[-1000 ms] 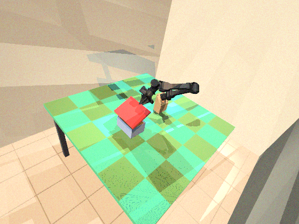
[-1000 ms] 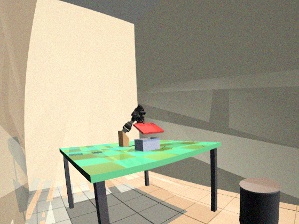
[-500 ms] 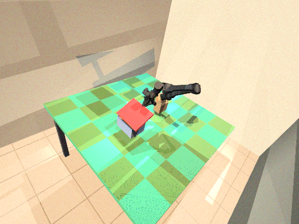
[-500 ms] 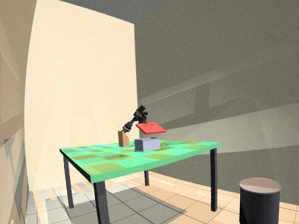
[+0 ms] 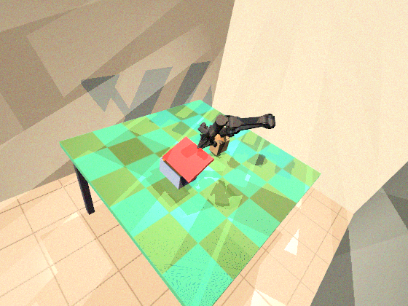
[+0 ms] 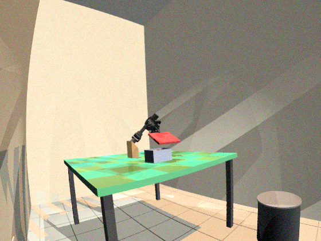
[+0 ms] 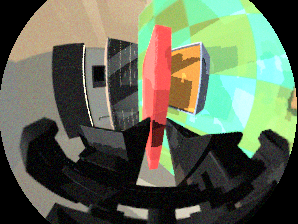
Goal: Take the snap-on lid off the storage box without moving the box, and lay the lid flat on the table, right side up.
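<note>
Right now the red lid is 7 cm ahead of my gripper tip and 3 cm below it. From my gripper tip the other things lie so: storage box 18 cm below, 7 cm to the right, 6 cm ahead.
</note>
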